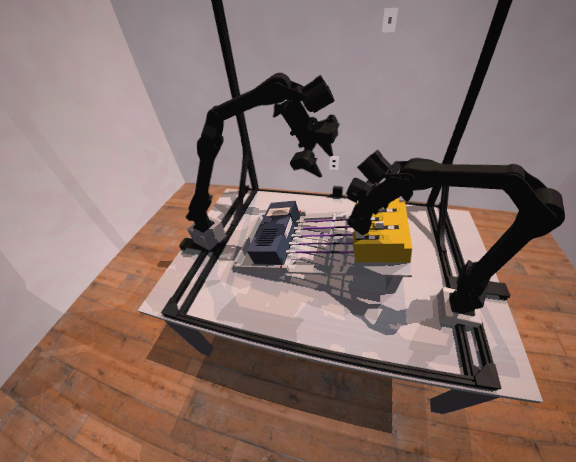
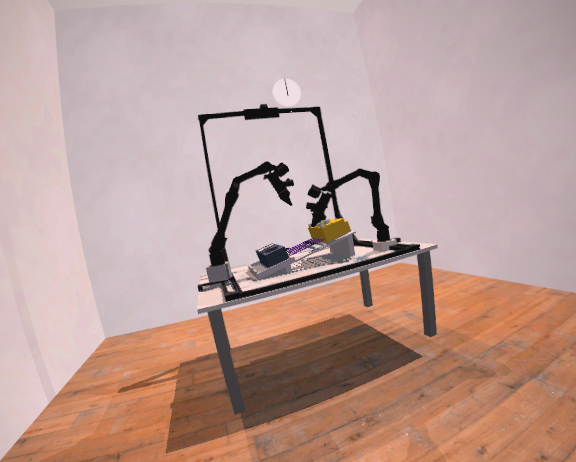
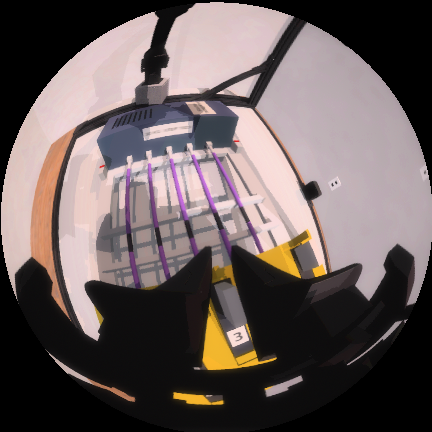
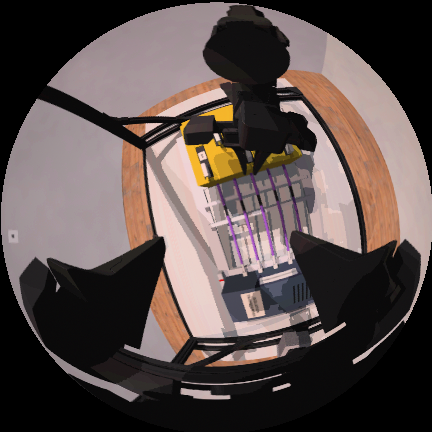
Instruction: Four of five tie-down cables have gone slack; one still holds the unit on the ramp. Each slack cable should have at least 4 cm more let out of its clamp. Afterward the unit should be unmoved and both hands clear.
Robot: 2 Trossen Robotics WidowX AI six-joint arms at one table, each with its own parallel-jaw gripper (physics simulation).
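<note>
A dark blue unit (image 1: 272, 234) (image 2: 271, 254) (image 3: 165, 128) (image 4: 261, 298) sits at the low end of a pale ramp (image 2: 260, 272). Several purple cables (image 1: 323, 236) (image 3: 181, 201) (image 4: 261, 225) run from it to a yellow clamp block (image 1: 389, 243) (image 2: 332, 227) (image 4: 213, 165). My left gripper (image 1: 361, 225) (image 2: 318, 220) (image 3: 220, 251) is down at the block's cable side, shut on the grey clamp lever marked 3 (image 3: 231, 306). My right gripper (image 1: 314, 167) (image 2: 287, 199) (image 4: 229, 240) is open and empty, high above the cables, touching nothing.
A black frame rail (image 1: 314, 350) runs round the table top (image 1: 332, 330), with upright posts (image 1: 240, 119) at the back. More grey levers (image 1: 384, 225) lie on top of the yellow block. A small black box (image 1: 337, 191) sits at the table's far edge.
</note>
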